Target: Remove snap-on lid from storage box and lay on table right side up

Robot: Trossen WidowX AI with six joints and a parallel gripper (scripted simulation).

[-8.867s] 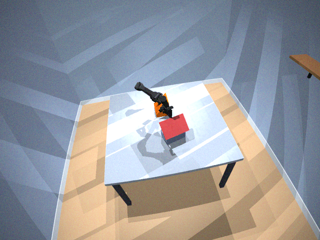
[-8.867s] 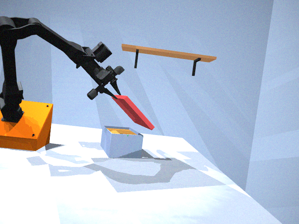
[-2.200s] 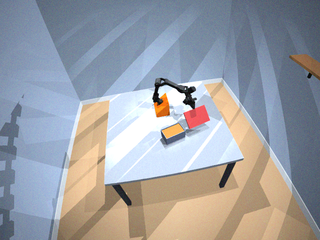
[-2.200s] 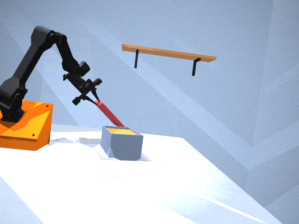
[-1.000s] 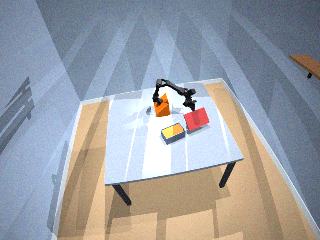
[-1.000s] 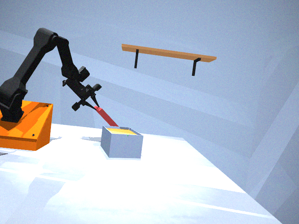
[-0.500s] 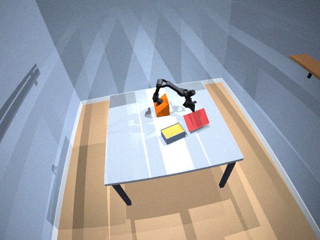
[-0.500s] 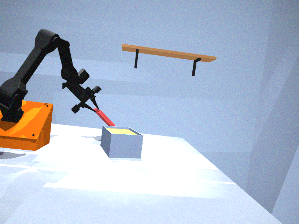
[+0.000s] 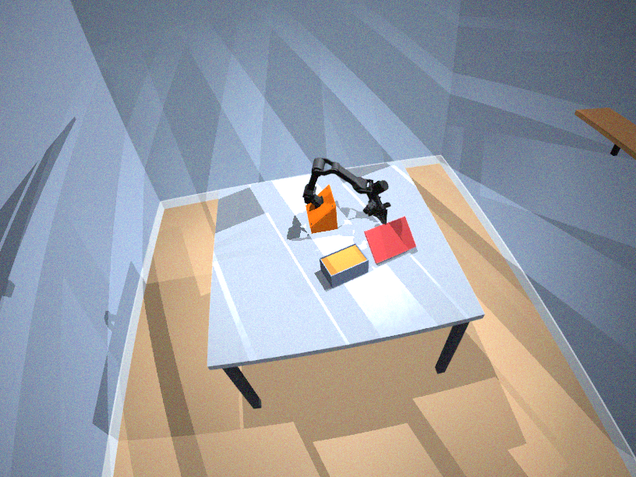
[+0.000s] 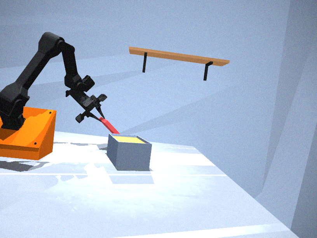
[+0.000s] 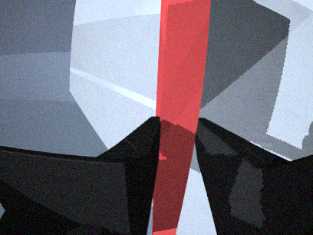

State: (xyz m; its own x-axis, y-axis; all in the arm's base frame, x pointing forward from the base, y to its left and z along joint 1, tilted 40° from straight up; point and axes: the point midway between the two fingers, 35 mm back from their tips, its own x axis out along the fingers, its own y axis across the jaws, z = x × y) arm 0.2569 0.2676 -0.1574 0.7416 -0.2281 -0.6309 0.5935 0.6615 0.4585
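Now: the lid 60 mm ahead of my gripper tip, 20 mm to the left of it and 50 mm below it. The rest, counted from my gripper tip: grey-blue storage box (150 mm ahead, 250 mm to the right, 90 mm below).
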